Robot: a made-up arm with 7 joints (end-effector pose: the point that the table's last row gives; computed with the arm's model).
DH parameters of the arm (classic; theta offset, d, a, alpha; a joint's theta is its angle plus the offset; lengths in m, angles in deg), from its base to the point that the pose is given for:
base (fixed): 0 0.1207 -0.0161 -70
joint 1: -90 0.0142 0.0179 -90
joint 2: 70 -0.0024 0.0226 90
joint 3: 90 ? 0.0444 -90
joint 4: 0 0.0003 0.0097 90
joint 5: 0 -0.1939 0.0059 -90
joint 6: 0 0.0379 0.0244 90
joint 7: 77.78 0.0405 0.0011 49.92
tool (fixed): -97.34 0.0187 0 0
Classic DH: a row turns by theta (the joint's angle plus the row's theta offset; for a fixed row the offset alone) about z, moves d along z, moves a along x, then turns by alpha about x.
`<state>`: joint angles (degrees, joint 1 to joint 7).
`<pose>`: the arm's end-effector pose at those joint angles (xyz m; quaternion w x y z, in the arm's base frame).
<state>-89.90 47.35 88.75 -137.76 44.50 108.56 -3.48</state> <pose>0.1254 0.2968 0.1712 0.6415 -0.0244 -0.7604 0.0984</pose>
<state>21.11 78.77 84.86 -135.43 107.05 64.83 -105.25</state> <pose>-0.0536 0.3840 0.2638 0.2202 0.8316 -0.1905 -0.4730</pose>
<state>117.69 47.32 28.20 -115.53 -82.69 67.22 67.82</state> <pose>-0.3344 0.1854 0.1255 0.4451 0.8208 0.3527 -0.0617</pose>
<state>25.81 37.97 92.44 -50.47 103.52 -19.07 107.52</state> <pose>-0.2419 0.4283 -0.2079 0.2441 0.4146 0.8555 -0.1913</pose>
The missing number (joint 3, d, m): -0.465
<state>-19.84 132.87 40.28 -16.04 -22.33 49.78 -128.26</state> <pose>-0.0196 0.3893 0.6377 0.2147 0.3966 0.8920 -0.0299</pose>
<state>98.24 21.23 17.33 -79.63 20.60 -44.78 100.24</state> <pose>-0.5254 0.1200 0.0769 0.7801 -0.1728 -0.1674 0.5776</pose>
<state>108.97 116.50 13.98 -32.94 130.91 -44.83 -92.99</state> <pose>0.0049 0.6064 0.1948 0.2352 0.8702 0.3987 -0.1688</pose>
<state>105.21 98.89 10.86 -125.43 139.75 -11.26 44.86</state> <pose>-0.1274 0.4546 0.1227 0.6634 -0.3860 0.2343 0.5967</pose>
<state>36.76 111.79 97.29 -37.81 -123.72 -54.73 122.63</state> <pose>0.0871 0.4582 0.4705 0.8143 0.5655 0.0161 0.1295</pose>
